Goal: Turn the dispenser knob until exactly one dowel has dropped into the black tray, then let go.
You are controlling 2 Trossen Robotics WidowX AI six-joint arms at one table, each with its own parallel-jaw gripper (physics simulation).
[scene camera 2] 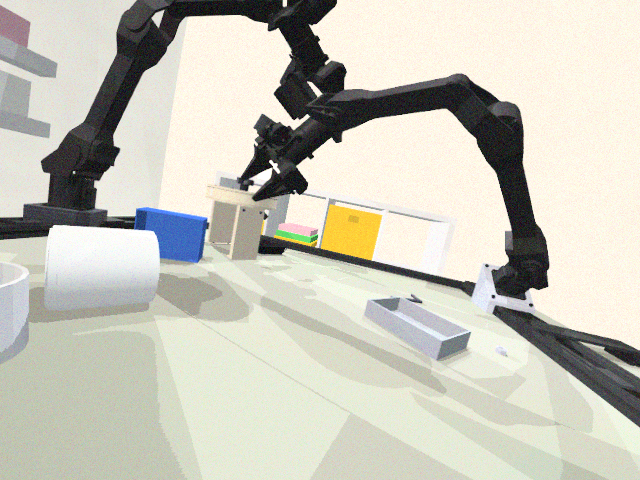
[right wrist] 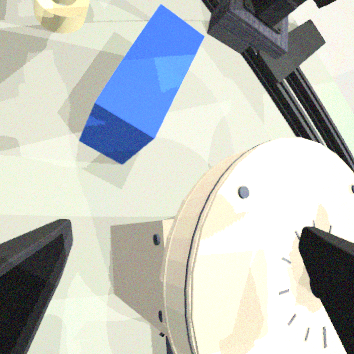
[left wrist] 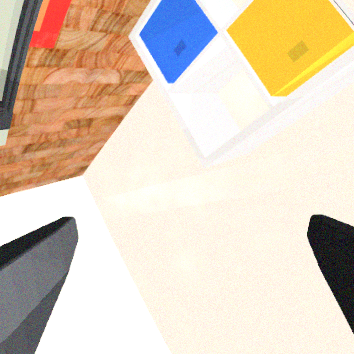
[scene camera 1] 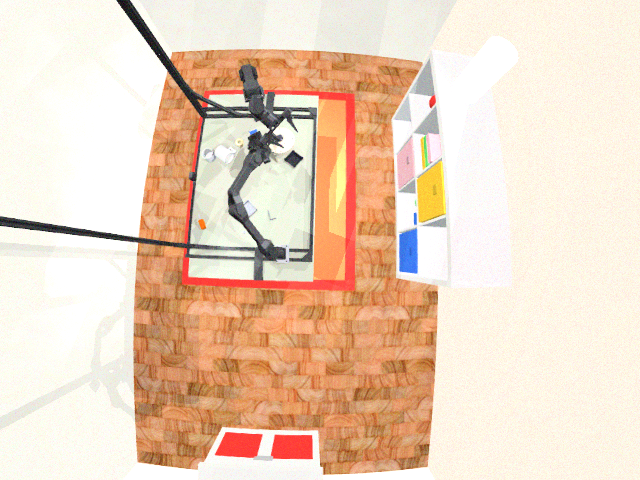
Observation:
The left gripper (scene camera 2: 335, 101) is open, holding nothing. The right gripper (scene camera 2: 247, 188) is open, with nothing in its grasp. Also in view: a blue box (scene camera 2: 180, 236). A white cylinder (scene camera 2: 86, 267) and a grey tray (scene camera 2: 437, 337) rest on the table.
The blue box also shows in the right wrist view (right wrist: 128, 112). The left gripper shows as well in the left wrist view (left wrist: 193, 226). The right gripper also shows in the right wrist view (right wrist: 188, 234). The left wrist view does not show the blue box: it is out of frame. The right wrist view does not show the white cylinder: it is out of frame.

